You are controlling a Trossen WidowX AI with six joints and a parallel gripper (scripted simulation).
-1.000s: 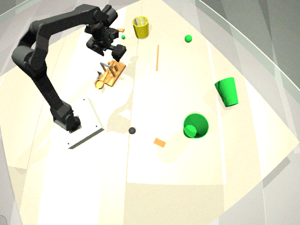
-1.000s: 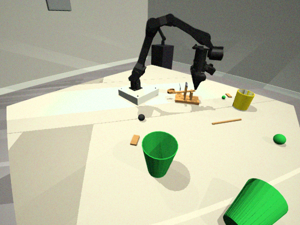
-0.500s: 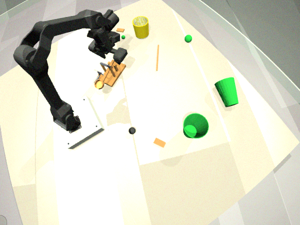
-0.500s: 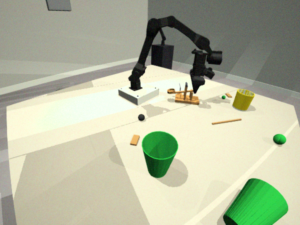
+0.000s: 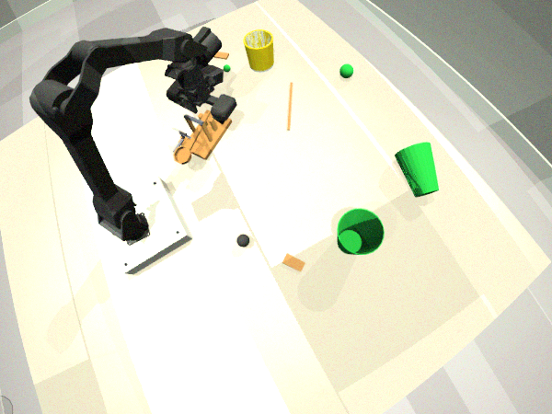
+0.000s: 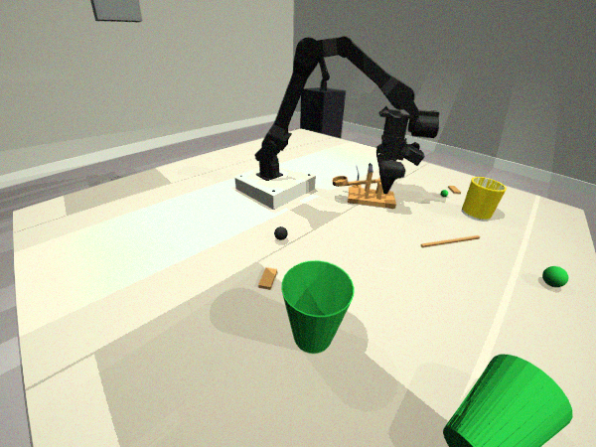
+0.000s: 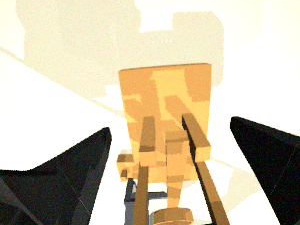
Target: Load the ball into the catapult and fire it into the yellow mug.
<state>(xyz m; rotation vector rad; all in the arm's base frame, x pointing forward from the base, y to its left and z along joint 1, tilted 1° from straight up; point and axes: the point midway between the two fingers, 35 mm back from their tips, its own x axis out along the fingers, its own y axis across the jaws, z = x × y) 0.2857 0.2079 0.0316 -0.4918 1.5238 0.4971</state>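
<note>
Now: the black ball 350 mm to the right of my gripper tip, 60 mm behind it and 30 mm below it. Also, from my gripper tip: wooden catapult 60 mm behind, 40 mm to the right; then small green ball 190 mm to the left, 120 mm ahead, 40 mm below; then thin wooden stick 230 mm ahead, 50 mm below, 40 mm to the right.
</note>
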